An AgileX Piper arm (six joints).
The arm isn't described. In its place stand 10 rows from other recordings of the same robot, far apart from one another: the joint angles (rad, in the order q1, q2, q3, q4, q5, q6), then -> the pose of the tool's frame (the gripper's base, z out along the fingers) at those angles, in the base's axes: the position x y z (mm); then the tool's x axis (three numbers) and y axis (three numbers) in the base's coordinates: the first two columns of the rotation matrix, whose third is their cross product.
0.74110 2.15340 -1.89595 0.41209 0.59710 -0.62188 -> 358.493, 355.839, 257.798, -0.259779, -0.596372, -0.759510, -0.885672, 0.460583, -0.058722
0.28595 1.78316 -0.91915 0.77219 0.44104 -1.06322 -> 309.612, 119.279, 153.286, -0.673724, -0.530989, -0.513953, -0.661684, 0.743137, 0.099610
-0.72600 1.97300 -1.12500 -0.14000 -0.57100 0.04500 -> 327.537, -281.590, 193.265, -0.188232, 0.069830, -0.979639, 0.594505, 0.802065, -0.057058
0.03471 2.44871 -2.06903 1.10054 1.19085 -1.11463 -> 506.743, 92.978, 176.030, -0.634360, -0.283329, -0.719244, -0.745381, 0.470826, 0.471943
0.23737 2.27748 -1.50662 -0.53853 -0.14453 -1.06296 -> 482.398, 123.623, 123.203, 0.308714, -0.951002, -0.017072, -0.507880, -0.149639, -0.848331
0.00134 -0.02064 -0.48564 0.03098 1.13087 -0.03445 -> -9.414, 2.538, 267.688, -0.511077, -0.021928, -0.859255, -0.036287, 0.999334, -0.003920
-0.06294 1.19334 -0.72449 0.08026 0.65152 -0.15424 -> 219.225, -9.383, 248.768, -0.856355, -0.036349, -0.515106, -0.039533, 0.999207, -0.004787
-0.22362 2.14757 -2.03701 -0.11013 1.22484 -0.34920 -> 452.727, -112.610, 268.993, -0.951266, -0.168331, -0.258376, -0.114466, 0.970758, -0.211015
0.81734 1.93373 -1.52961 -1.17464 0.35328 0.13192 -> 335.088, 314.755, 277.891, 0.263429, -0.899161, -0.349450, -0.517273, 0.174105, -0.837923
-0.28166 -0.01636 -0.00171 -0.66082 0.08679 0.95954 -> 51.358, -19.901, 208.536, 0.130944, 0.269861, -0.953954, 0.303466, 0.905140, 0.297707
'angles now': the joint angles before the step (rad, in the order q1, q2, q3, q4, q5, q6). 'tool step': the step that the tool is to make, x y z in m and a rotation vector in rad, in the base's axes. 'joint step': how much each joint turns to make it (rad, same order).
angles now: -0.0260, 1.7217, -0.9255, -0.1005, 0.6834, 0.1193
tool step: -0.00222, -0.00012, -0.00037, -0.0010, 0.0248, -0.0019
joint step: 0.0000, 0.0000, 0.0000, 0.0000, 0.0249, 0.0000
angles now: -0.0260, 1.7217, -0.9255, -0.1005, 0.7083, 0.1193
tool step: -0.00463, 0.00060, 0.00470, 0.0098, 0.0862, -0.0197
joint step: 0.0000, -0.0020, -0.0245, 0.0185, 0.1133, -0.0001
